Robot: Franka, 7 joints.
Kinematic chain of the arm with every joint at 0, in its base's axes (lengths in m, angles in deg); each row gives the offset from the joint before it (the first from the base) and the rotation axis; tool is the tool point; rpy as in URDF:
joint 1: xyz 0 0 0.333 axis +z
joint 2: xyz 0 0 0 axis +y
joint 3: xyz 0 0 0.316 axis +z
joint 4: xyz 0.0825 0 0 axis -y
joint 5: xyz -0.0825 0 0.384 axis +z
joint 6: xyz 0 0 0 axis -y
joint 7: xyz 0.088 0 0 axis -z
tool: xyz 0 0 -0.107 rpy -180 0 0
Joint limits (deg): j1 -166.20..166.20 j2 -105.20..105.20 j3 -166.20..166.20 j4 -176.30..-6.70 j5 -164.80..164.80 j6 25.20..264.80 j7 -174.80..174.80
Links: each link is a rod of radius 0.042 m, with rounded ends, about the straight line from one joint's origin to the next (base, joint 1, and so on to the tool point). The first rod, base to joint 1, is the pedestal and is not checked.
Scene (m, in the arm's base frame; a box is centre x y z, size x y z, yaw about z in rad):
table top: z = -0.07
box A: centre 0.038 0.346 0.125 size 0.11 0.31 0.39 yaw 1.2
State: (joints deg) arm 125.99 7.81 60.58 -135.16 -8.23 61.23 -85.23
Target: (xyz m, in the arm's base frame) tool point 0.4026 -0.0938 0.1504
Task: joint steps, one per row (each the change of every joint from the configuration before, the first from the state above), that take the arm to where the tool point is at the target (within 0.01 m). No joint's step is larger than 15 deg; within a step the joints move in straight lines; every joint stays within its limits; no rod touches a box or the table.
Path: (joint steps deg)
1: -12.50 -4.90 -4.69 -0.41 -8.32 -4.53 -3.76
2: -12.49 -4.90 -4.70 -0.41 -8.32 -4.53 -3.75
3: -12.50 -4.90 -4.69 -0.41 -8.33 -4.53 -3.76
4: -12.50 -4.90 -4.69 -0.41 -8.32 -4.53 -3.75
5: -12.49 -4.90 -4.70 -0.41 -8.32 -4.53 -3.76
6: -12.50 -4.90 -4.69 -0.41 -8.32 -4.53 -3.75
7: -4.14 12.30 -12.61 2.83 4.97 8.67 4.50
8: -4.13 12.31 -12.60 2.84 4.98 8.67 4.51
9: -4.14 12.30 -12.60 2.84 4.97 8.67 4.51
10: -4.13 12.31 -12.61 2.84 4.98 8.67 4.50
11: -4.14 12.30 -12.60 2.84 4.98 8.67 4.51

